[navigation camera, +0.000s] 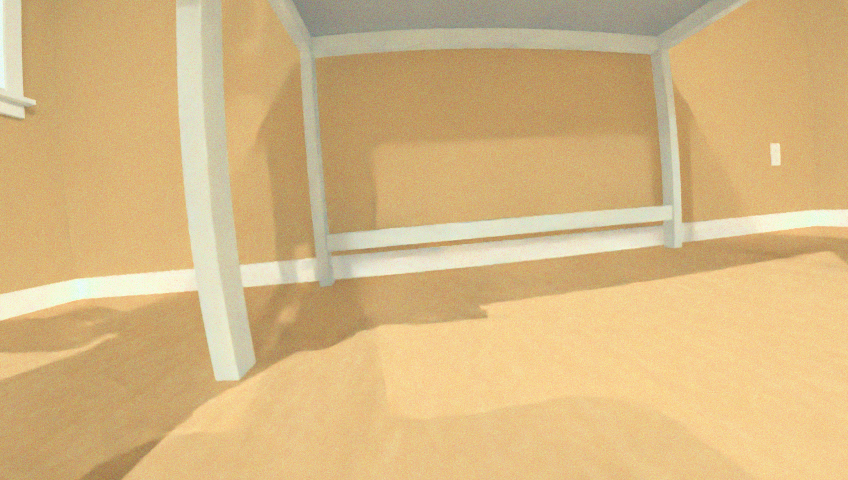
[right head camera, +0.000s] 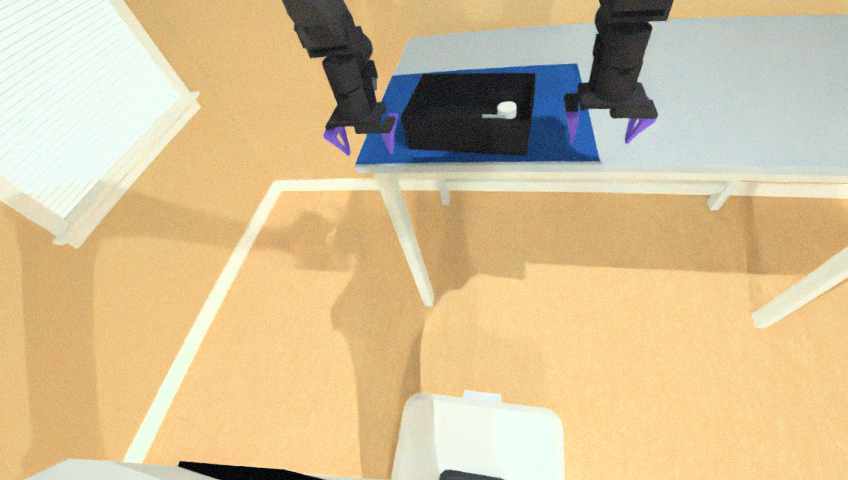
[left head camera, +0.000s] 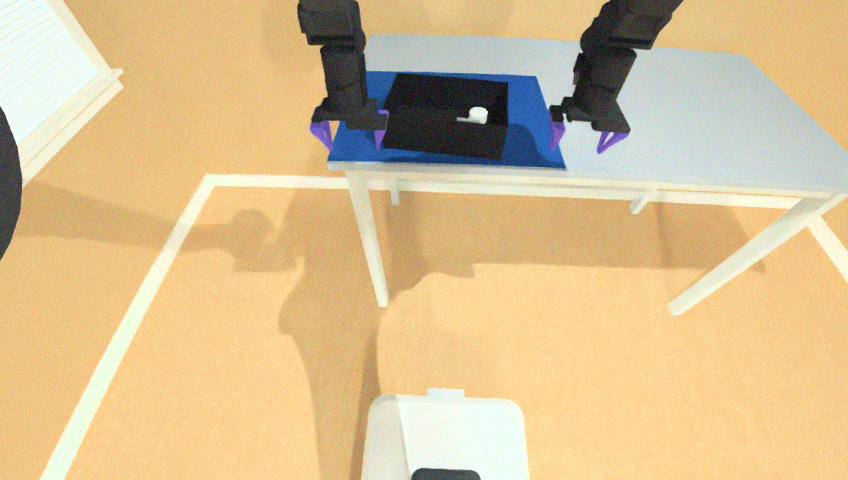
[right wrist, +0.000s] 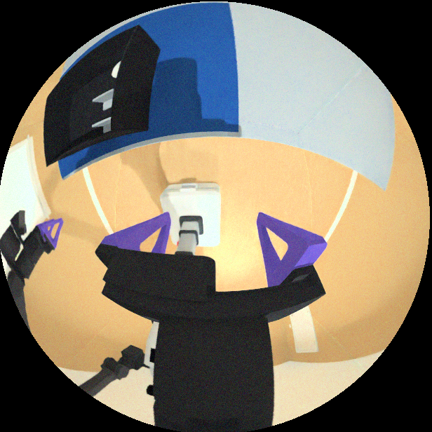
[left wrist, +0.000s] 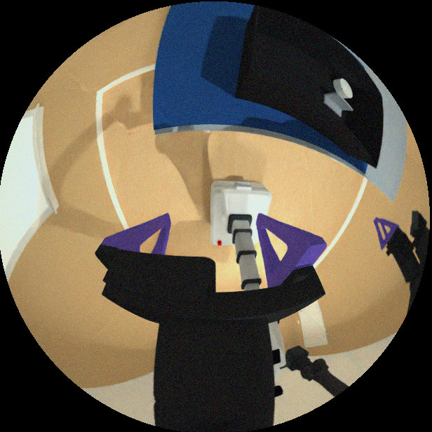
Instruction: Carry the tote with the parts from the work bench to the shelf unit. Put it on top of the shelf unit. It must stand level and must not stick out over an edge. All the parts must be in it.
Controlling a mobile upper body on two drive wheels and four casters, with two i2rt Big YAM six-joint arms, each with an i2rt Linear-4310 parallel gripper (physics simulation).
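Frame: origin at the left arm's base, x ahead, y left, z up, level; metres.
Seen in the pictures: left gripper, fingertip midpoint: (right head camera: 370,153) (left head camera: 355,150); right gripper, fingertip midpoint: (right head camera: 598,141) (left head camera: 574,150).
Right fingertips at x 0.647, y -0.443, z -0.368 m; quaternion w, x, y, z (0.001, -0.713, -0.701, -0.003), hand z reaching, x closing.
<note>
Pixels of each thing's top centre, then the offset from my right fingertips to it. "pt": a spot on its surface instead. Level surfaces: height alone.
- black open tote, top centre: (right head camera: 469,93) (left head camera: 447,96) dy +0.258, dx +0.224, dz -0.026 m
- blue mat, surface height: dz -0.125 m
- work bench, surface height: dz -0.127 m
- white round part, top centre: (right head camera: 506,106) (left head camera: 478,111) dy +0.168, dx +0.275, dz -0.099 m
- bench leg, surface spot: (navigation camera: 208,178) pt dy +0.487, dx +0.111, dz -0.741 m
The black open tote (left head camera: 443,136) (right head camera: 464,133) (left wrist: 295,65) (right wrist: 137,80) stands on a blue mat (left head camera: 526,98) (right head camera: 559,89) (left wrist: 185,75) (right wrist: 215,60) on the work bench (left head camera: 684,118) (right head camera: 714,107) (right wrist: 310,75). In it are a white round part (left head camera: 477,113) (right head camera: 507,108) (left wrist: 343,88) and grey brackets, one (right wrist: 105,99) behind another (right wrist: 102,124). Its floor is partly hidden. My left gripper (left head camera: 355,149) (right head camera: 370,153) (left wrist: 213,217) is open and empty near the tote's left end. My right gripper (left head camera: 576,151) (right head camera: 599,142) (right wrist: 213,216) is open and empty, right of the tote. The shelf unit is not recognisable.
A bench leg (navigation camera: 208,178) stands at the left in the navigation view; a crossbar (navigation camera: 493,226) runs low at the back. A white slatted window (left head camera: 44,77) (right head camera: 77,101) is at the left. My white base (left head camera: 446,428) (right head camera: 487,428) is in front of the bench.
</note>
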